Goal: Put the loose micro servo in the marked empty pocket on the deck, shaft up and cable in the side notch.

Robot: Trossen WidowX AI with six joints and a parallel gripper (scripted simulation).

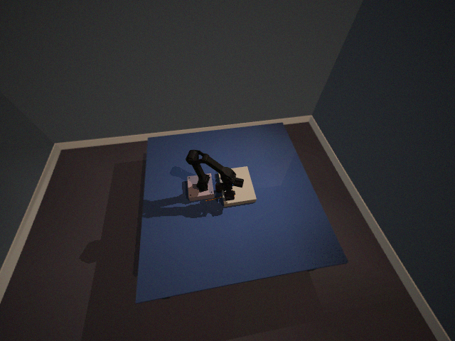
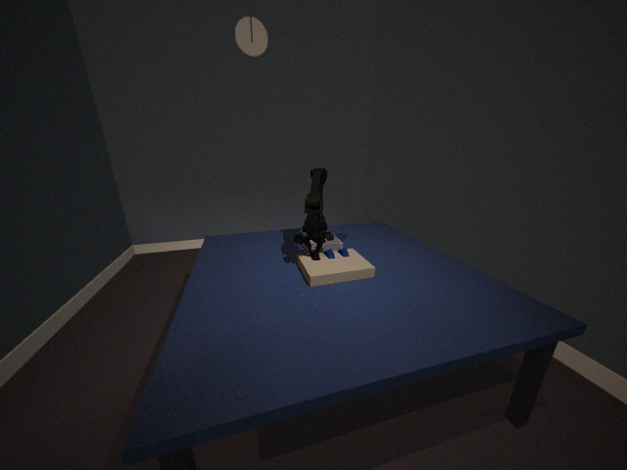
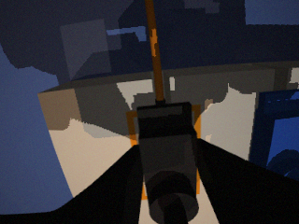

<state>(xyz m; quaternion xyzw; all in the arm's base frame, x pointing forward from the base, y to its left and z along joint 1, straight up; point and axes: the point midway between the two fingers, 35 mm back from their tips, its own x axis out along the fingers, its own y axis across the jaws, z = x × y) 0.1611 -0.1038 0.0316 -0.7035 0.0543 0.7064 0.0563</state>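
Now: gripper tip 13 cm short of the beige deck, 6 cm to the right of it and 3 cm above it.
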